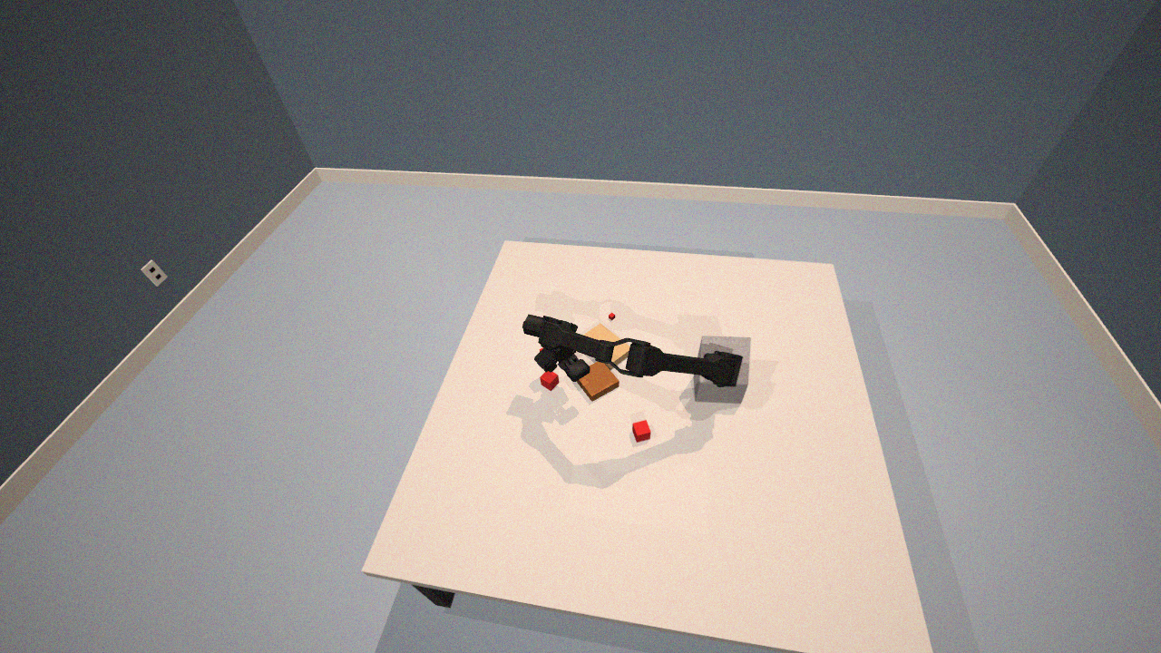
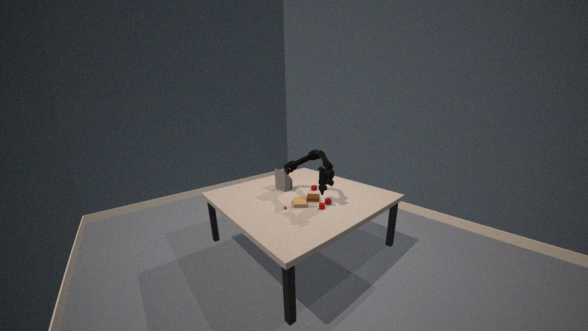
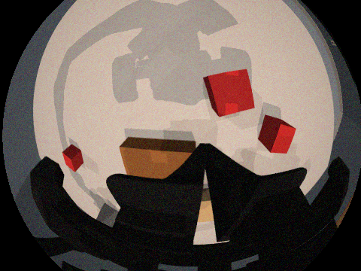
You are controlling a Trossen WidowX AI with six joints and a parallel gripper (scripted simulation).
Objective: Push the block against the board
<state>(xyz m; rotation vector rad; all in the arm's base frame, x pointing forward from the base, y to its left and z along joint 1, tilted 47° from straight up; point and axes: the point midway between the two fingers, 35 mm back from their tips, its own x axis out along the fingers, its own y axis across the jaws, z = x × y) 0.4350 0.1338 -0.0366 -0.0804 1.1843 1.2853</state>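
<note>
The tiny red cube lies 30 cm to the right of my gripper tip, 8 cm behind it and 5 cm below it. Round my gripper tip: tan board (16 cm to the right, 8 cm behind, 5 cm below); orange-brown square block (9 cm behind, 5 cm below, 2 cm to the right).
</note>
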